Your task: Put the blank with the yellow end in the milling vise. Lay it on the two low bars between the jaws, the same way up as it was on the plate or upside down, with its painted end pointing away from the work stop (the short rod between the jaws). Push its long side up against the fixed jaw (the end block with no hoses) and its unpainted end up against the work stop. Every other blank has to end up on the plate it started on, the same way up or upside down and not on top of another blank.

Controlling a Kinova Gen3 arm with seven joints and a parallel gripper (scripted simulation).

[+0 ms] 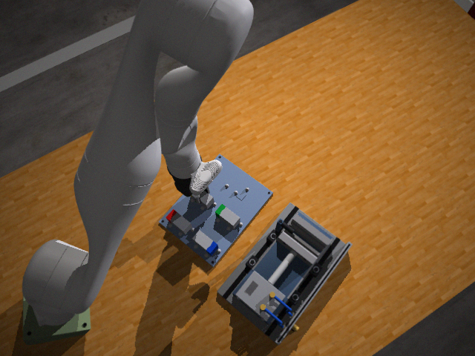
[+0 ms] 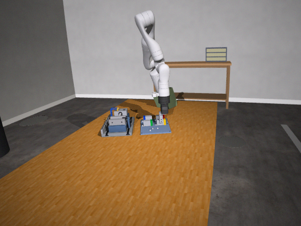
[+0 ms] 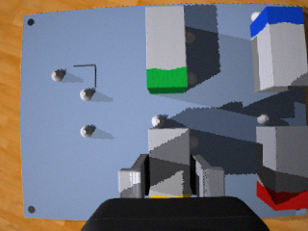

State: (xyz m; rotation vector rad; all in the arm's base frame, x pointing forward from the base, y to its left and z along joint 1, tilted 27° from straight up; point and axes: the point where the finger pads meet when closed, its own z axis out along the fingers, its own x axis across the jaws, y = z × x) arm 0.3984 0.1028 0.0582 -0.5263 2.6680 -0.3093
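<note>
Now: the blue plate 4 cm to the right of my hand, 4 cm below it and 2 cm ahead of it. From my hand the other things lie so: yellow-ended blank 2 cm below; red-ended blank 8 cm behind, 3 cm to the right, 2 cm below; green-ended blank 8 cm to the right, 3 cm ahead, 2 cm below.
</note>
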